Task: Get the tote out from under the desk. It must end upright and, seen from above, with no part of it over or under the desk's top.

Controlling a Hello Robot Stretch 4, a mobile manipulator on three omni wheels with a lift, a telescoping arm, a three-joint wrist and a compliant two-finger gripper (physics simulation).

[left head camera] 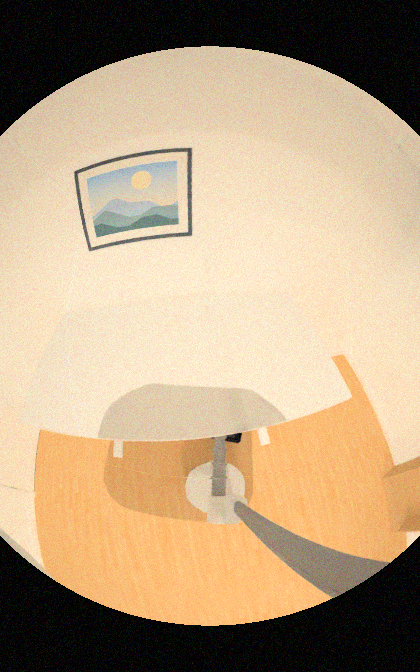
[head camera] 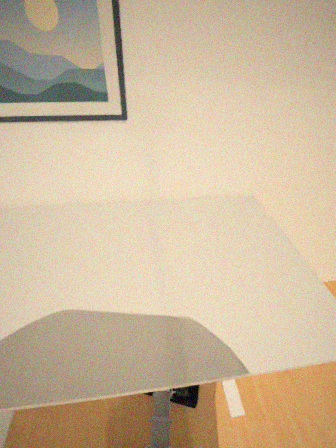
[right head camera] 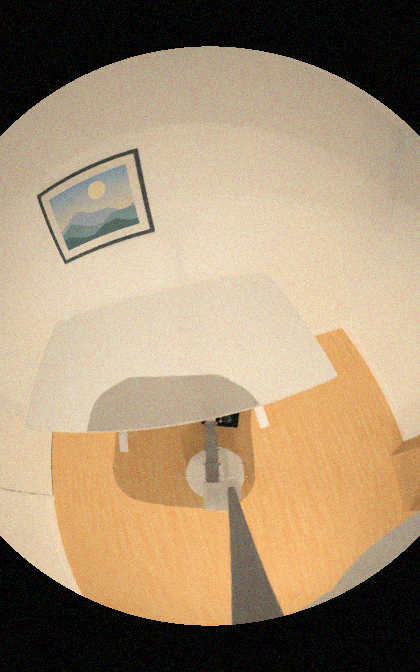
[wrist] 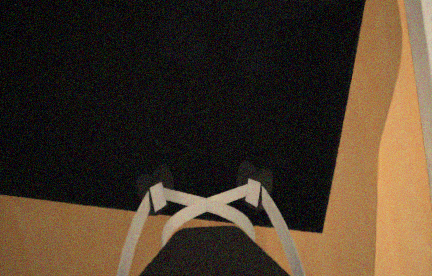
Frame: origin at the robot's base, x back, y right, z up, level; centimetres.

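Where they show: gripper, fingertip midpoint: [wrist: 204,177].
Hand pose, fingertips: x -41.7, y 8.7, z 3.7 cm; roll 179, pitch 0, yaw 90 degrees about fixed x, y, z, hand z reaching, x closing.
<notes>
After its pixels a point has its place.
The black tote [wrist: 190,90] @(x -50.4, y 7.5, z -2.5 cm) fills much of the wrist view, its near edge and near right corner showing over the wood floor; its walls and inside are too dark to make out. My gripper [wrist: 204,178] @(x -41.7, y 8.7, z 3.7 cm) is open, fingertips apart, seen against the tote's near part; I cannot tell the height between them. The white desk top [head camera: 175,250] @(x -66.9, y 1.9, z 92.2 cm) [left head camera: 200,345] [right head camera: 200,330] hides the gripper in the head views. A small black part [head camera: 186,396] [left head camera: 233,438] [right head camera: 228,420] shows beside the arm's end at the desk's front edge; I cannot tell whether it is wrist or tote.
My arm [head camera: 161,422] @(x -23.9, y 0.2, z 45.9 cm) [left head camera: 219,465] [right head camera: 212,450] reaches under the desk's front edge. A white desk leg or foot [head camera: 233,398] [left head camera: 264,436] [right head camera: 261,417] stands right of it. Pale desk framework [wrist: 422,75] @(x -51.2, y 34.5, z -1.6 cm) runs along the wrist view's right edge. A wooden box-like piece [left head camera: 406,492] [right head camera: 411,467] stands far right.
</notes>
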